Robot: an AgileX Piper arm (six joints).
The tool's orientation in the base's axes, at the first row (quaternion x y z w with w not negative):
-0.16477, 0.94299, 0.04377, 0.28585
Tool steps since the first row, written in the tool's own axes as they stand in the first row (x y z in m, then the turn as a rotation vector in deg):
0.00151, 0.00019, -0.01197, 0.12, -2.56, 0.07
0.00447, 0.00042, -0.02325, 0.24, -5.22, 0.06
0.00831, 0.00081, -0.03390, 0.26, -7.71, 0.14
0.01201, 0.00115, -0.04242, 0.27, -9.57, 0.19
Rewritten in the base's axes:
-0.00753, -0.00237, 0.00913, 0.80, -2.43, -0.09
-0.01584, -0.00499, 0.01688, 1.60, -4.97, -0.12
-0.02456, -0.00760, 0.02362, 2.46, -7.31, -0.17
-0.03204, -0.00985, 0.02866, 3.10, -9.06, -0.20

